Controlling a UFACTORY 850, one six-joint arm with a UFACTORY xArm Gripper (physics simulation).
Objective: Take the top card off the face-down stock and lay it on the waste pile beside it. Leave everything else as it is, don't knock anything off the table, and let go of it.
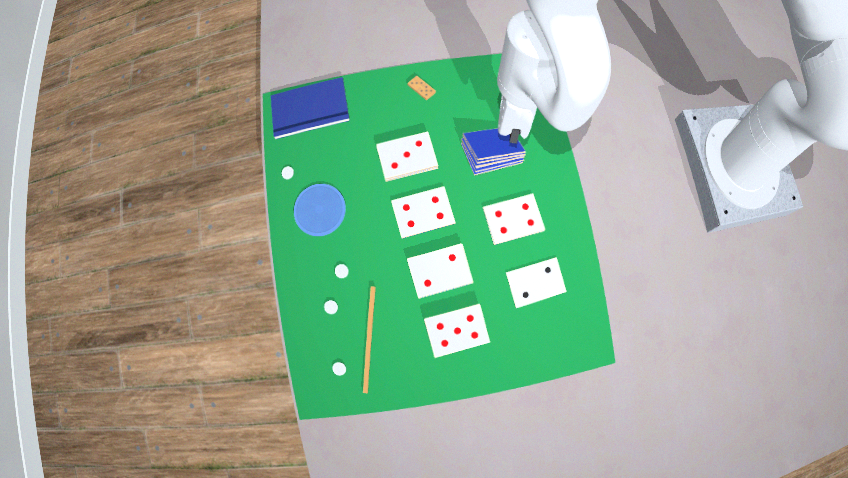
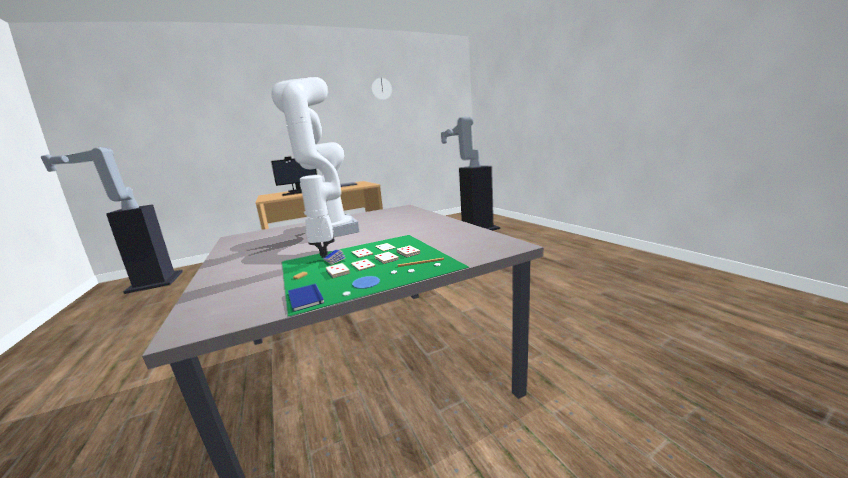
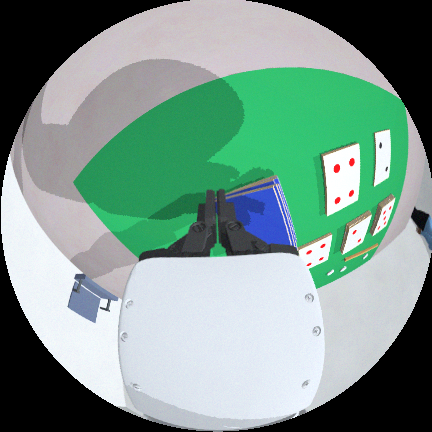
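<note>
The face-down blue stock (image 1: 491,144) (image 2: 336,256) (image 3: 274,215) stands with its cards' edges spread in steps on the near sides. My gripper (image 1: 514,137) (image 2: 323,254) (image 3: 215,201) is shut with nothing between its fingers, low at the stock's edge towards the robot base. Whether the tips touch the cards is hard to tell. A face-up card with four red dots (image 1: 513,218) (image 2: 361,252) (image 3: 343,180) lies beside the stock in the same column. A pile with three red dots (image 1: 415,160) (image 2: 337,271) lies at the stock's other side. Which one is the waste pile is not marked.
A two-black-dot card (image 1: 535,283) (image 3: 382,157) lies past the four-dot card. More face-up piles, a blue notebook (image 1: 309,103), a domino (image 1: 421,87), a blue disc (image 1: 319,209), a wooden stick (image 1: 369,338) and several white discs lie on the green mat (image 1: 552,350).
</note>
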